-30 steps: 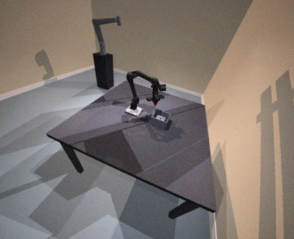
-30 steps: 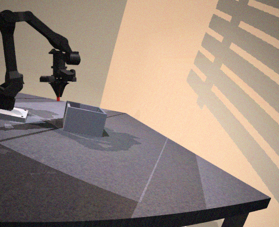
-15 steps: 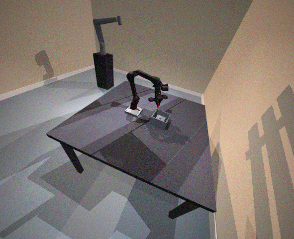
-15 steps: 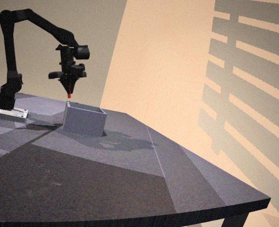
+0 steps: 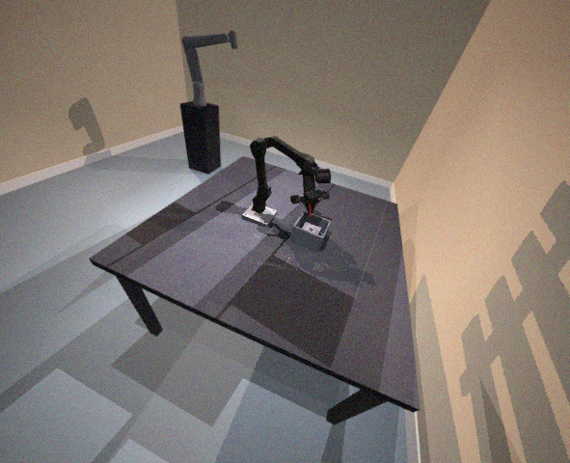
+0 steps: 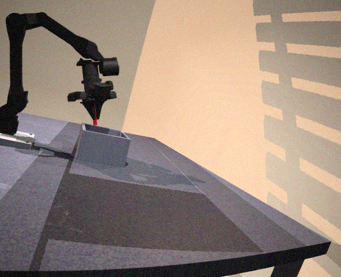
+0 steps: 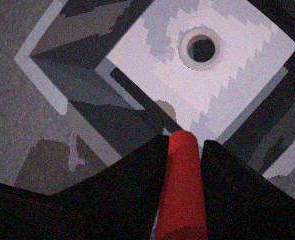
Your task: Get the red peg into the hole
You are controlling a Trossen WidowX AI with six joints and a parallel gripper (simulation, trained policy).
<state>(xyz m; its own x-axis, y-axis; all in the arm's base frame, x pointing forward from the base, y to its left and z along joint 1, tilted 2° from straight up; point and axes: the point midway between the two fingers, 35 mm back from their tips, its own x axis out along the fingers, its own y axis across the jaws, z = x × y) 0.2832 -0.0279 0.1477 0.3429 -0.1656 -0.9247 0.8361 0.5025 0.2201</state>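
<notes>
Now: gripper tip 10 cm above the grey box, 4 cm to the left of it and 3 cm short of it. Also, from my gripper tip: red peg: 2 cm above, 1 cm to the left, 1 cm behind.
</notes>
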